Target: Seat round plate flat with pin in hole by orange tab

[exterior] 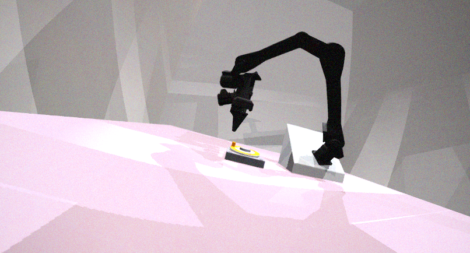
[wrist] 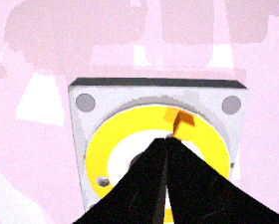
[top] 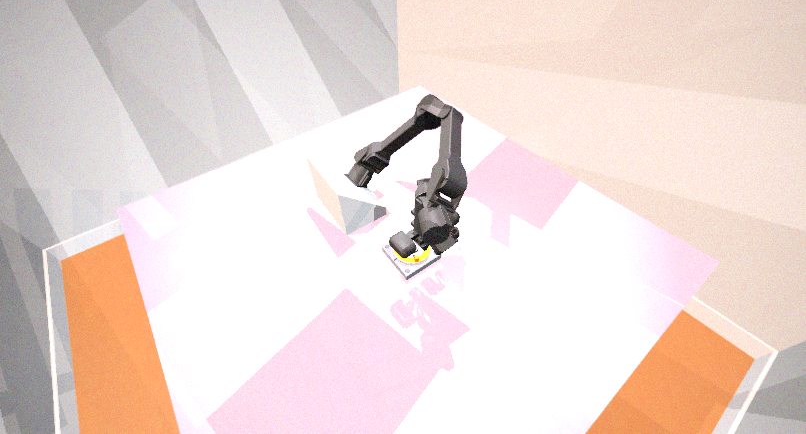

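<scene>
The base is 6 cm below my gripper tip, 6 cm behind it and 1 cm to the left of it.
</scene>
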